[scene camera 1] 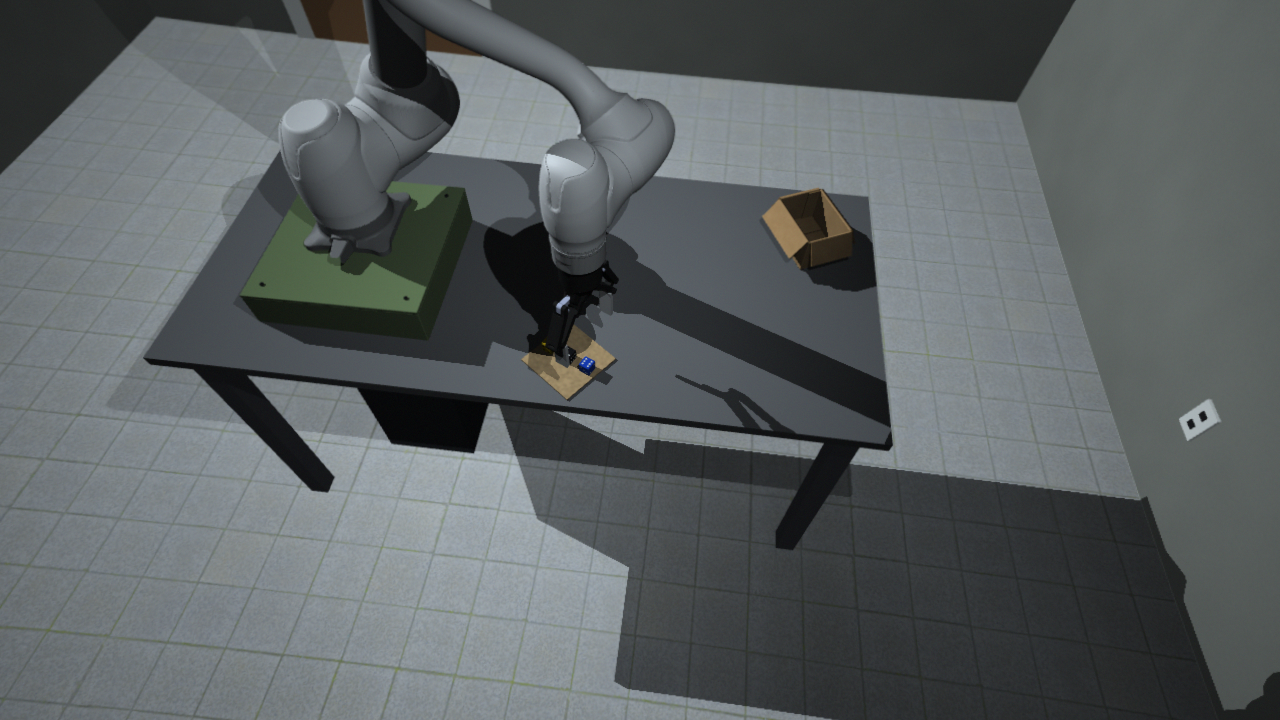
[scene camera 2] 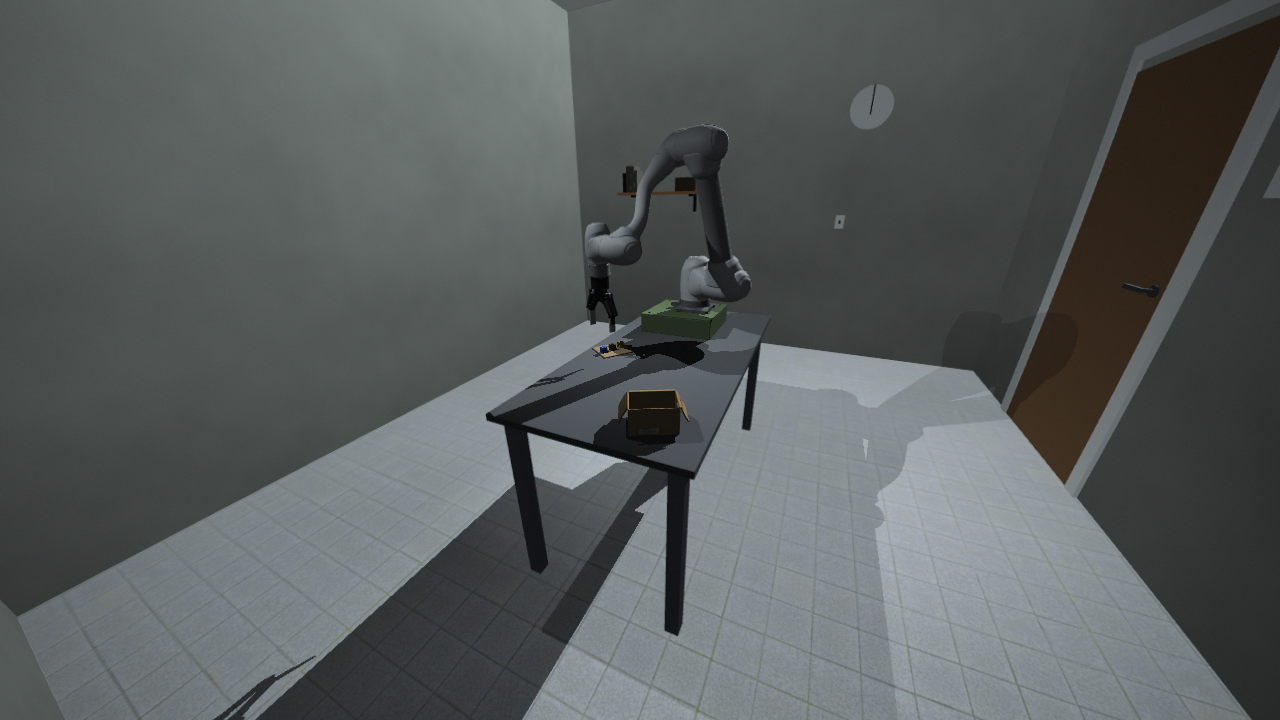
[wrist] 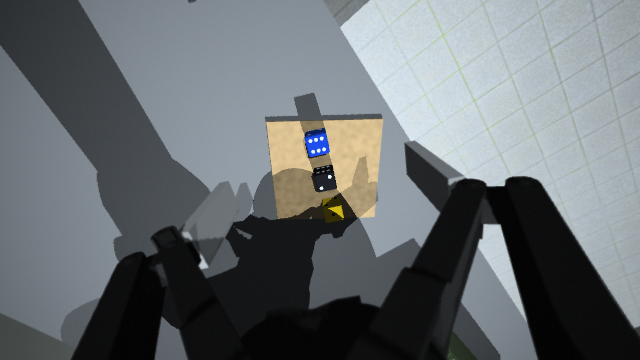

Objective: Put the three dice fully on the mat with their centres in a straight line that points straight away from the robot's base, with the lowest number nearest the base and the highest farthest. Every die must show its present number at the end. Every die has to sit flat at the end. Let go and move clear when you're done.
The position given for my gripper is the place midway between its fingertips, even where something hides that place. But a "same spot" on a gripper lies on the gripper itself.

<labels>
my gripper: scene camera 1 585, 336; scene camera 2; wrist
same spot on my gripper: (scene camera 2: 609, 305) = (wrist: 93, 334)
</labels>
